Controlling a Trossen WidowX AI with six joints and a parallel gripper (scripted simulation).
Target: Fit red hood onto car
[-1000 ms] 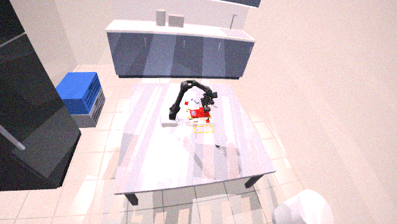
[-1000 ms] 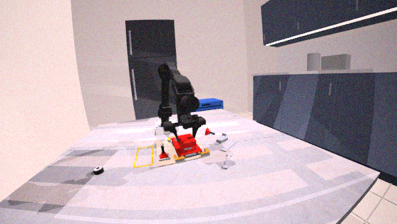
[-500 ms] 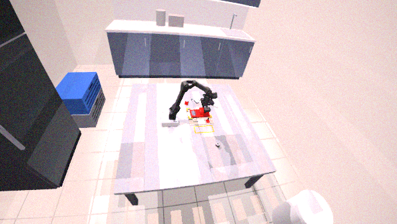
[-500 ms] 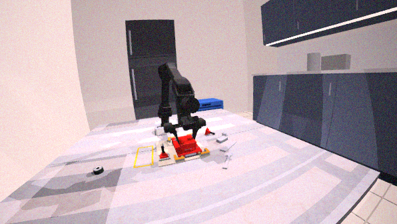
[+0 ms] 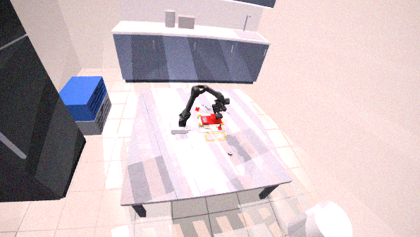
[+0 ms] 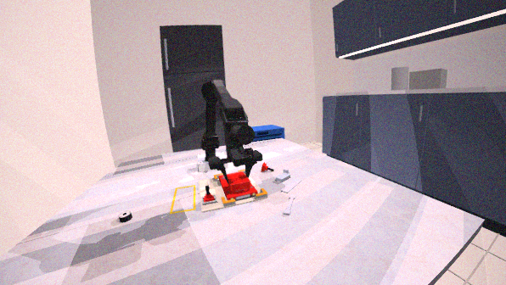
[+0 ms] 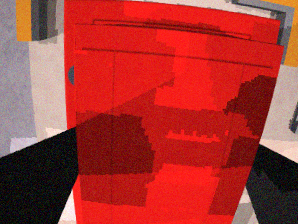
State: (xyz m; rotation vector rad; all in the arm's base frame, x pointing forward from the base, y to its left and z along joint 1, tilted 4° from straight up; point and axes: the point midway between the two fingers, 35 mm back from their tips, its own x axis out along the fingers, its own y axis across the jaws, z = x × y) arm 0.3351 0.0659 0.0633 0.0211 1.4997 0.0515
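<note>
Now: the red hood 1 cm above my gripper tip. From my gripper tip the other things lie so: black ring 4 cm ahead, 40 cm to the right, 4 cm below; then engine block 2 cm below.
</note>
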